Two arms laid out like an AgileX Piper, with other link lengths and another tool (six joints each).
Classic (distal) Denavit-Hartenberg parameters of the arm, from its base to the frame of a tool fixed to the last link. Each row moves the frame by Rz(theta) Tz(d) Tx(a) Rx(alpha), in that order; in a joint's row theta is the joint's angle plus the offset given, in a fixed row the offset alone. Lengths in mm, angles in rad.
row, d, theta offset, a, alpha
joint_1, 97.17, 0, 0, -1.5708
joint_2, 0, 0.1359, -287.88, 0
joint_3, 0, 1.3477, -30.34, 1.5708
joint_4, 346.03, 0, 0, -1.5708
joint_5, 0, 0, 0, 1.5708
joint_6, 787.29, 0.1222, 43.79, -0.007
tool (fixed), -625.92, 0, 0, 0
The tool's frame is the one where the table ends.
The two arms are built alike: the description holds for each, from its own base.
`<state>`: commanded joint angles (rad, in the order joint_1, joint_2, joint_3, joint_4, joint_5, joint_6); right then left.
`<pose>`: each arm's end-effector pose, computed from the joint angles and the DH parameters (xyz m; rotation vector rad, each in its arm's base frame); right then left.
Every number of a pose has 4 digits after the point. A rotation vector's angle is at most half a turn.
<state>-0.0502 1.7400 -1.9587 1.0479 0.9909 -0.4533 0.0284 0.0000 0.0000 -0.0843 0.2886 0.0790</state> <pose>0.4939 0.1021 0.4315 -0.1071 1.9283 1.0324 0.2062 0.0029 0.1213 0.0937 1.7688 0.0926</pose>
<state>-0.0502 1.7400 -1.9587 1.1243 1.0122 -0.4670 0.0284 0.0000 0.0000 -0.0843 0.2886 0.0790</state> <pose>0.4885 0.1099 0.4392 -0.1184 1.8986 1.1161 0.2062 0.0029 0.1213 0.0937 1.7688 0.0926</pose>
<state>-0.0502 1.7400 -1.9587 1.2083 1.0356 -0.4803 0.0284 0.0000 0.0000 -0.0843 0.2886 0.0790</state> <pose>0.4824 0.1177 0.4484 -0.1303 1.8617 1.2081 0.2062 0.0029 0.1213 0.0937 1.7688 0.0926</pose>
